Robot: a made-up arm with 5 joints.
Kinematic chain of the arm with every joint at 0, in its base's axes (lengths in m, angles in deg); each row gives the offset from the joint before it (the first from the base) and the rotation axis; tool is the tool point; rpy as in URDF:
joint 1: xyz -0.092 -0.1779 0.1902 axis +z
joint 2: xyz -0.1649 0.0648 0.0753 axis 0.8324 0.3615 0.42
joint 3: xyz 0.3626 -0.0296 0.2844 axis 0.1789 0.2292 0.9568
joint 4: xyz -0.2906 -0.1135 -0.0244 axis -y
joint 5: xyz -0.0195 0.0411 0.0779 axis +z
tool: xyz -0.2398 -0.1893 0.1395 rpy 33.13 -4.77 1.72
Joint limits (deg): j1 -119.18..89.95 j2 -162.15..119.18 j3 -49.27..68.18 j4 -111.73..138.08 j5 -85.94..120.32
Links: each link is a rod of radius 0.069 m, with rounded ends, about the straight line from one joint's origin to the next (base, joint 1, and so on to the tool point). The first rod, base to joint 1, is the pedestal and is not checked.
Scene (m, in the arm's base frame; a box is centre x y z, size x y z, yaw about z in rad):
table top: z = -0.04
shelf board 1: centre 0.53 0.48 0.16 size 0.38 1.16 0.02 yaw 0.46
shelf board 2: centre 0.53 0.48 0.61 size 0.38 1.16 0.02 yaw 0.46
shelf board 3: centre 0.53 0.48 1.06 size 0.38 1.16 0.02 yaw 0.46
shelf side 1: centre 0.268 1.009 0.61 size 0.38 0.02 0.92 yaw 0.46
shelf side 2: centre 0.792 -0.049 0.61 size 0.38 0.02 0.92 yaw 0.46
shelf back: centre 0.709 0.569 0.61 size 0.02 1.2 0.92 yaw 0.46
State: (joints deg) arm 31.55 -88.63 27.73 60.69 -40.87
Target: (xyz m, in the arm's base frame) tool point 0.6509 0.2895 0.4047
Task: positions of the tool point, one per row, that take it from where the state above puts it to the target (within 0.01 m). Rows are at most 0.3 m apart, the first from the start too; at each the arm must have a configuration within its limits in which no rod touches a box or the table.
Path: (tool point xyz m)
1: -0.7209 -0.1449 0.4078
2: -0.7148 0.0620 0.4204
3: -0.6376 0.2663 0.4300
4: -0.4912 0.4430 0.4358
5: -0.2864 0.5681 0.4377
6: -0.0428 0.6222 0.4354
7: 0.2141 0.5935 0.4290
8: 0.4549 0.4799 0.4187
9: 0.6509 0.2895 0.4047

